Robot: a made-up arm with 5 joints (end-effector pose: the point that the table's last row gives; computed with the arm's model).
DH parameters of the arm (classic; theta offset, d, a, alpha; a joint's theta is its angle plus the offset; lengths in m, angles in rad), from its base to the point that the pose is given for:
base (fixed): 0 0.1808 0 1.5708
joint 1: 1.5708 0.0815 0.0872 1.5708
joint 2: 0 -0.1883 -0.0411 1.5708
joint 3: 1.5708 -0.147 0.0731 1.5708
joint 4: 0 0.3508 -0.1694 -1.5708
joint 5: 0 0.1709 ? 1.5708
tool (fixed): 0 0.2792 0 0
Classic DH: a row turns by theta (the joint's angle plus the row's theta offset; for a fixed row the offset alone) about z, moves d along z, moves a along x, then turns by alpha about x.
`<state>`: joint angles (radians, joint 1 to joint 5).
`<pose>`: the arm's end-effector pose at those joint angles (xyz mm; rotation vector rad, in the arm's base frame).
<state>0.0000 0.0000 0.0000 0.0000 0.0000</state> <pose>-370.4 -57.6 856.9 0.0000 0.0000 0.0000</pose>
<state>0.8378 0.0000 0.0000 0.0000 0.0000</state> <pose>-750.3 -57.6 357.9 0.0000 -0.8378 0.0000</pose>
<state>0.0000 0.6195 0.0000 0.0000 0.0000</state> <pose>-370.4 -404.0 761.3 0.6195 0.0000 0.0000</pose>
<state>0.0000 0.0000 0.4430 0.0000 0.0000</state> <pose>-82.8 -57.6 874.1 0.0000 0.4430 0.0000</pose>
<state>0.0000 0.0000 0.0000 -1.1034 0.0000</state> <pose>-77.6 76.3 856.9 0.0000 0.0000 -1.1034</pose>
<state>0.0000 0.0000 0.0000 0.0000 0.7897</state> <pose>-146.7 -57.6 835.2 0.0000 0.7897 0.0000</pose>
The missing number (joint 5, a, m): -0.0858
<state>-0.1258 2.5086 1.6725 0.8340 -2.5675</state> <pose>-118.2 -8.3 15.2 -2.5816 -0.2192 1.4893</pose>
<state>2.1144 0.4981 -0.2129 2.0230 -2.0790</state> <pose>139.1 -623.8 103.6 -0.0692 0.7992 -1.9478</pose>
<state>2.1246 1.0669 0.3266 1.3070 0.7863</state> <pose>-161.4 -643.2 -22.5 -1.3414 -1.3842 1.4045</pose>
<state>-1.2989 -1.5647 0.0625 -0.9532 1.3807</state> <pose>230.6 347.0 135.7 -1.5458 1.3275 -0.9214</pose>
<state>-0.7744 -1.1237 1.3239 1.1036 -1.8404</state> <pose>372.3 -33.4 655.2 0.0937 0.3937 0.2032</pose>
